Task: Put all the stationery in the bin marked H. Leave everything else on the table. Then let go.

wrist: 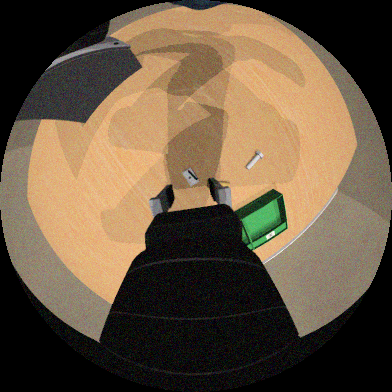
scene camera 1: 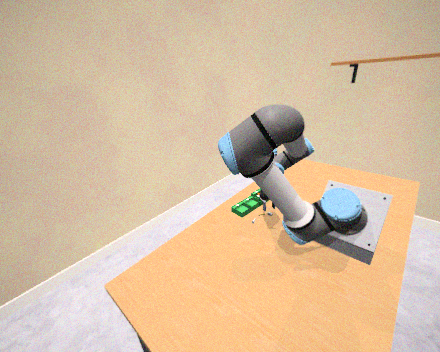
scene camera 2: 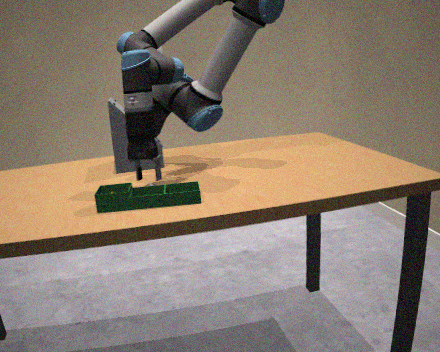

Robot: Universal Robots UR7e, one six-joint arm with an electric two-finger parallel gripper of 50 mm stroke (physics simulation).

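Frame: origin at the arm's base, x left, y up, z ahead, level; centimetres.
Seen in the pictures: gripper, fingertip midpoint: (wrist: 190, 188) (scene camera 1: 269, 209) (scene camera 2: 149, 179).
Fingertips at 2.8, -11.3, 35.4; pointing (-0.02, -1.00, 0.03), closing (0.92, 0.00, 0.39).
Note:
A point is followed by its place in that frame, as x, y, z.
My gripper (scene camera 1: 269, 207) {2.8, -11.3, 35.4} (scene camera 2: 149, 178) {2.8, -11.3, 35.4} (wrist: 190, 188) {2.8, -11.3, 35.4} is open and empty, pointing down above the table, close to the green bins. A small grey metal pencil sharpener (scene camera 1: 270, 214) {3.9, -13.3, 33.6} (wrist: 190, 176) {3.5, -13.0, 34.3} lies on the table just beyond the fingertips in the wrist view. The joined green bins (scene camera 1: 242, 209) {10.2, -13.5, 48.2} (scene camera 2: 150, 201) {3.2, -12.4, 51.8} stand beside the gripper. One green bin (wrist: 282, 227) {14.1, -11.3, 51.6} shows a small white label in the wrist view; its letter is too small to read. The bin marked H cannot be told apart. A tiny orange speck (scene camera 2: 112, 192) {-6.3, -10.9, 45.6} shows in the taller end bin.
A silver bolt (scene camera 1: 253, 220) {14.0, -13.4, 37.2} (wrist: 254, 160) {13.6, -13.2, 37.1} lies on the table near the bins. A thin yellowish item (wrist: 224, 182) {7.5, -13.4, 37.8} shows partly behind the right finger in the wrist view. The table's edge (scene camera 2: 225, 220) {19.3, -15.6, 61.6} runs behind the bins, seen from the robot. The grey base plate (scene camera 1: 372, 200) {-7.2, 6.9, -6.3} carries the arm.

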